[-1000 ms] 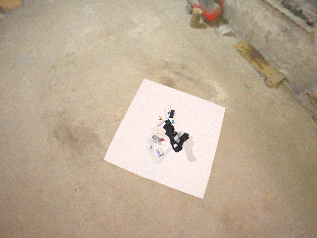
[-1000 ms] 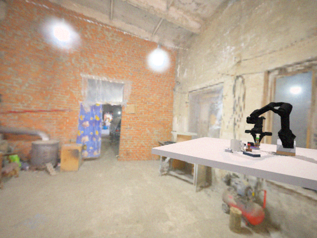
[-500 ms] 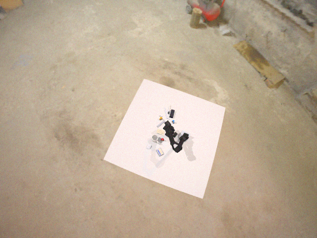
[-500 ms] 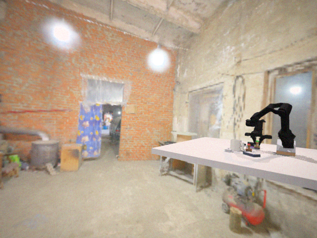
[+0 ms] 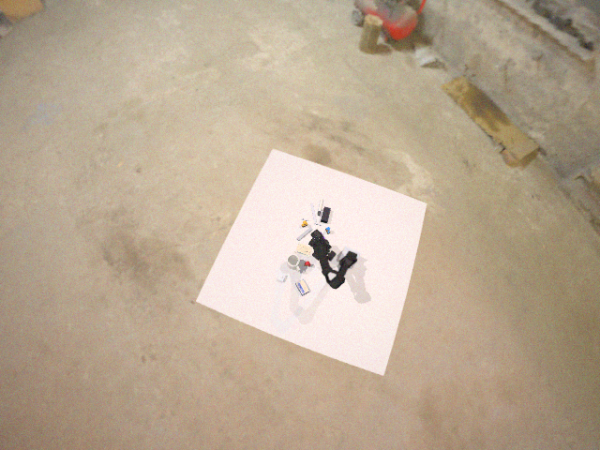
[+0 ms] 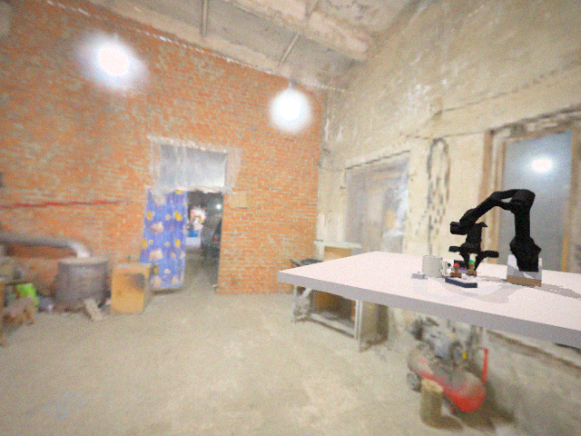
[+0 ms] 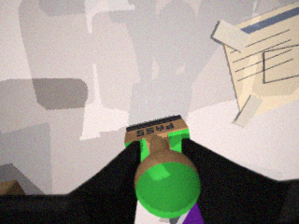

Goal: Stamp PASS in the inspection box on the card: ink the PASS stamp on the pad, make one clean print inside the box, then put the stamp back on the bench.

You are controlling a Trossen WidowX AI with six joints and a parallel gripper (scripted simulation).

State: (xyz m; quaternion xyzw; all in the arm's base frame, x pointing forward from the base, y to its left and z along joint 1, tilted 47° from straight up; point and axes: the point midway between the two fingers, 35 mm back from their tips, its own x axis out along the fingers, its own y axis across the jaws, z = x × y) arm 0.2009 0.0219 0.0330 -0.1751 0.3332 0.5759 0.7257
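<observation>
The pass stamp is 1 cm below my gripper tip. The rest, counted from my gripper tip: purple ink pad (10 cm to the right, 4 cm ahead, 2 cm below); cream card (11 cm ahead, 3 cm below, 2 cm to the left); red stamp (11 cm to the left, 5 cm ahead, 1 cm below).
</observation>
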